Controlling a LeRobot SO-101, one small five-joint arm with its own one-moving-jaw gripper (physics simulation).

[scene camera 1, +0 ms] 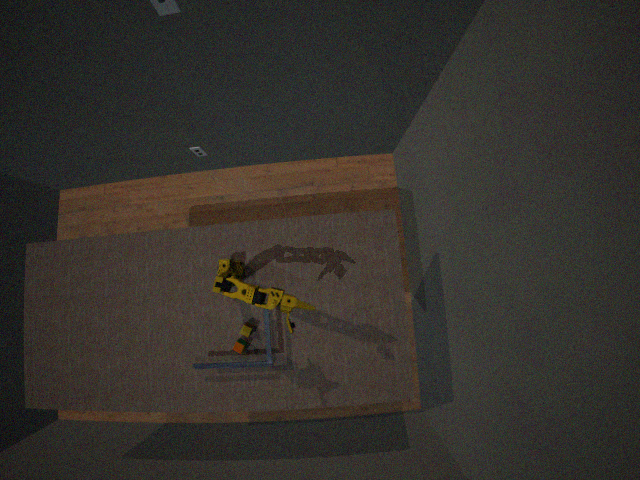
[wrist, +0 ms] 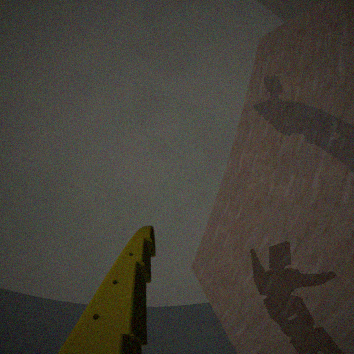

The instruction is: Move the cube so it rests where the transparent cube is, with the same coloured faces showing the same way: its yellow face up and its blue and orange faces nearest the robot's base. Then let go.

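Places are measured from the arm's base along level axes (x left, y back, z up), in centimetres.
Pixels of known places: end effector, tool point: point(scene camera 1: 314, 308) point(wrist: 153, 236).
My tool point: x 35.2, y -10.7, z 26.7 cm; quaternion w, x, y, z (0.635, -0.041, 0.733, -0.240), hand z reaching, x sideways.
Note:
Behind a point stands the place of what it marks.
Two small cube shapes lie close together on the table in the scene view, below the arm's upper links. One cube shape point(scene camera 1: 246, 330) @[x 6.3, y -21.7, z 4.0 cm] shows a yellow face up; the other cube shape point(scene camera 1: 239, 346) @[x 3.0, y -27.8, z 4.0 cm] shows an orange face up and a green side. In this dim, small picture I cannot tell surely which is the transparent one. My gripper point(scene camera 1: 302, 319) is wide open and empty, held above the table to the right of both shapes and well apart from them. In the wrist view one notched yellow jaw shows; neither cube shows there.
A blue L-shaped bar point(scene camera 1: 268, 338) @[x 15.5, y -24.7, z 6.0 cm] has one arm right of the cube shapes and one below them. The brown table top point(scene camera 1: 103, 320) @[x -62.0, y -15.8, z 0.0 cm] has its right edge beyond the gripper. Dark arm shadows fall on the table in both views. A wall outlet point(scene camera 1: 197, 151) is behind.

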